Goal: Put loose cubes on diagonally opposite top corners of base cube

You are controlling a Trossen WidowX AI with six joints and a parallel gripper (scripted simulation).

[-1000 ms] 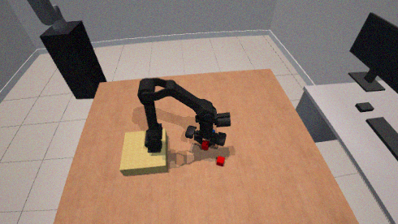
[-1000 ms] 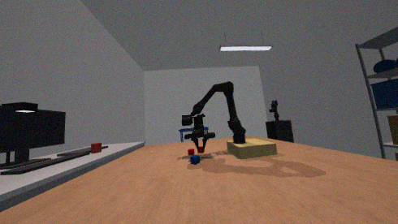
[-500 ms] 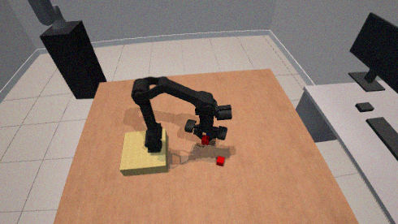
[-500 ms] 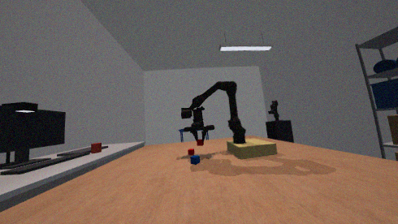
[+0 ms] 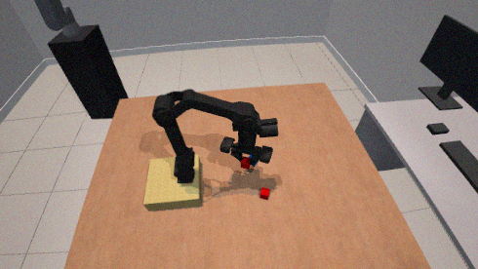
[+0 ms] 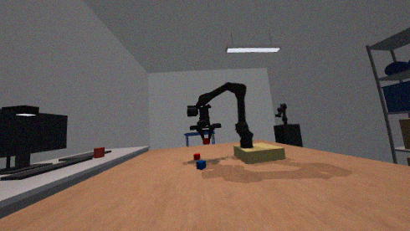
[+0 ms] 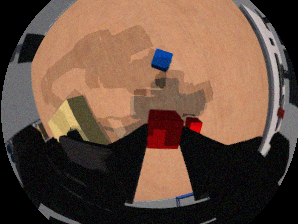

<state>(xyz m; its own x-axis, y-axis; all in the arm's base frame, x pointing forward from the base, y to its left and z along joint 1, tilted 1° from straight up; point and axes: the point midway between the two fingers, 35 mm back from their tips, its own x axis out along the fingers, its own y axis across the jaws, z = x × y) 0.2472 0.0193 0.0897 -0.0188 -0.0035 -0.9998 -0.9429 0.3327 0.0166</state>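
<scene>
The blue cube is 110 mm below my gripper tip, 90 mm to the left of it and 40 mm ahead of it.
</scene>
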